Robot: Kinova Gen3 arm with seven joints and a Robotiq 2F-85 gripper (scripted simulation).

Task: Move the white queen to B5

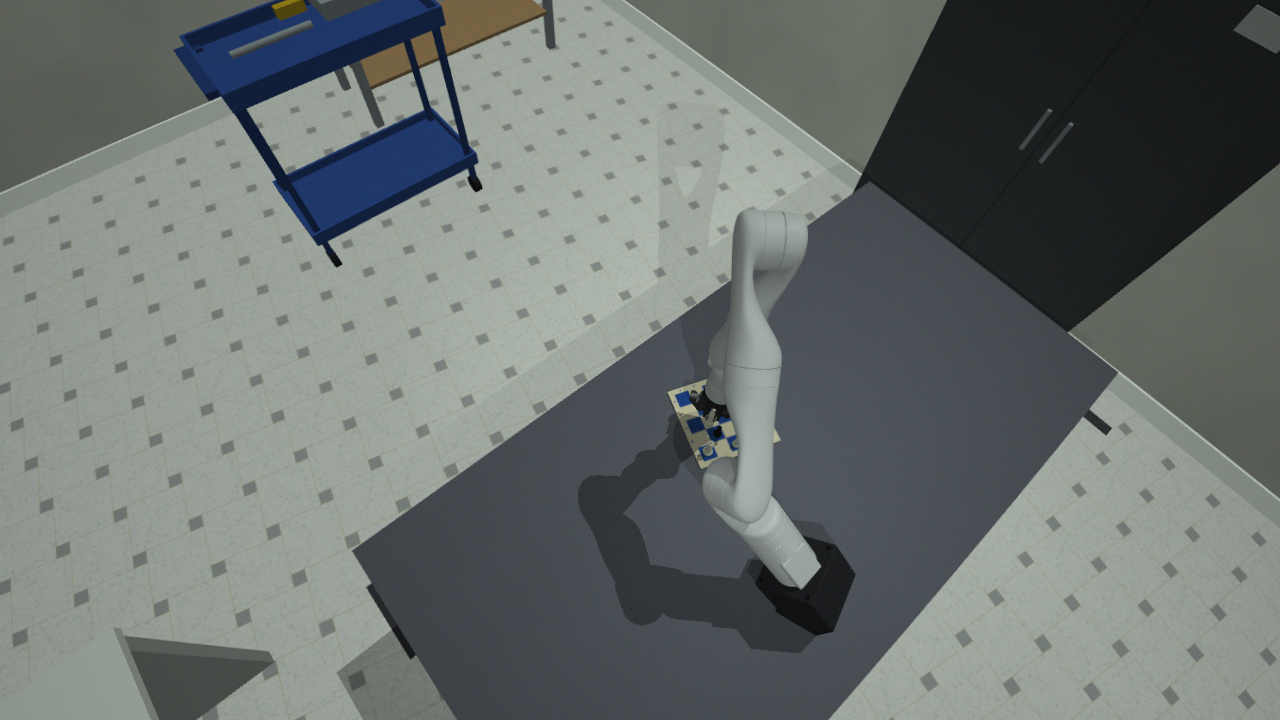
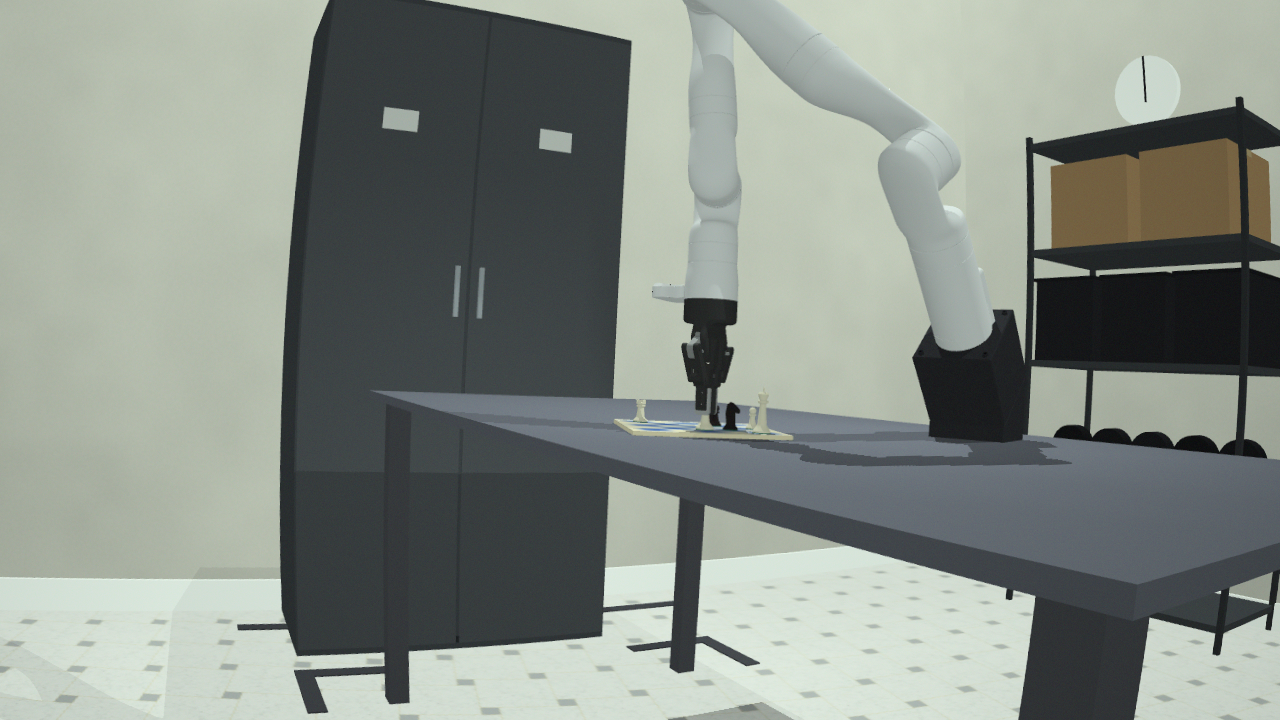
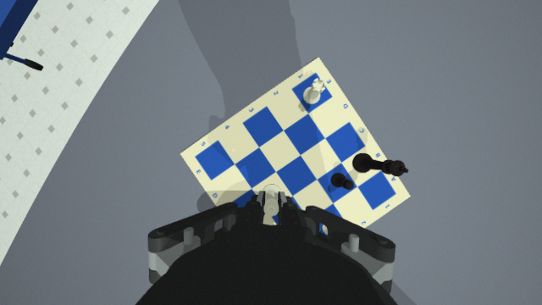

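Right now my hand is 40 mm to the left of the chessboard, 40 mm above it and 10 mm past it. The rest, counted from my hand: black king (110 mm to the right, 60 mm behind, 10 mm below); then black pawn (70 mm to the right, 50 mm behind, 30 mm below); then small white piece (90 mm behind, 30 mm below, 10 mm to the right).
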